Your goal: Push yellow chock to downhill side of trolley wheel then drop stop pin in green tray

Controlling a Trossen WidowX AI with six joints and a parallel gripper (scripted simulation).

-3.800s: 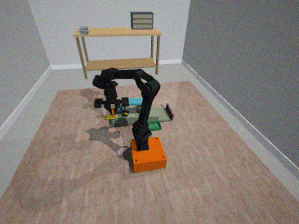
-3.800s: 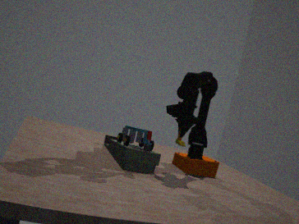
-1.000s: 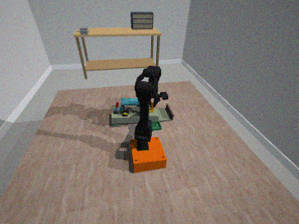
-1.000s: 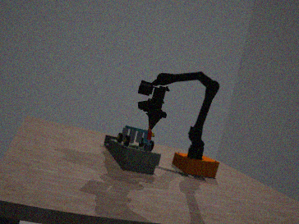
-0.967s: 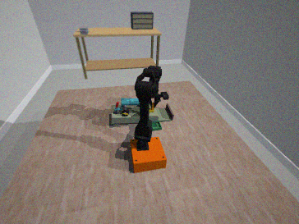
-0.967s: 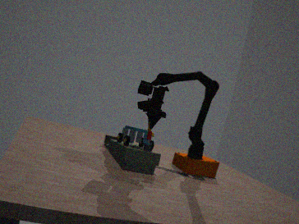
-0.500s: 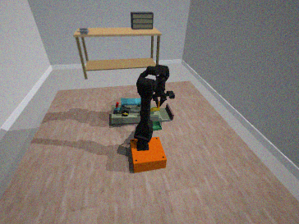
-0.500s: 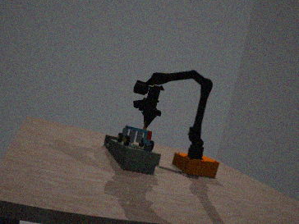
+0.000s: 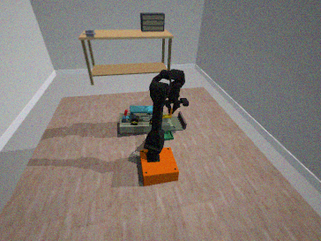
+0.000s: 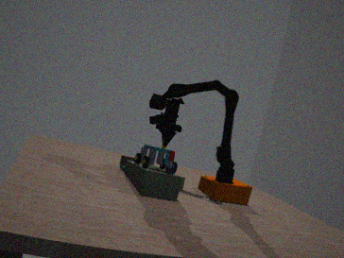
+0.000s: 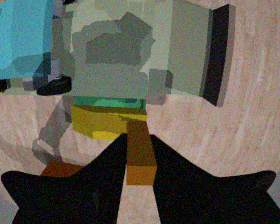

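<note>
Right now the red-headed stop pin is 280 mm to the left of my gripper tip, 30 mm ahead of it and 20 mm below it. The rest, counted from my gripper tip: green tray: 160 mm below, 50 mm to the left, 50 mm behind; then yellow chock: 20 mm to the left, 10 mm below; then blue trolley: 170 mm to the left, 60 mm ahead, 40 mm below.
</note>
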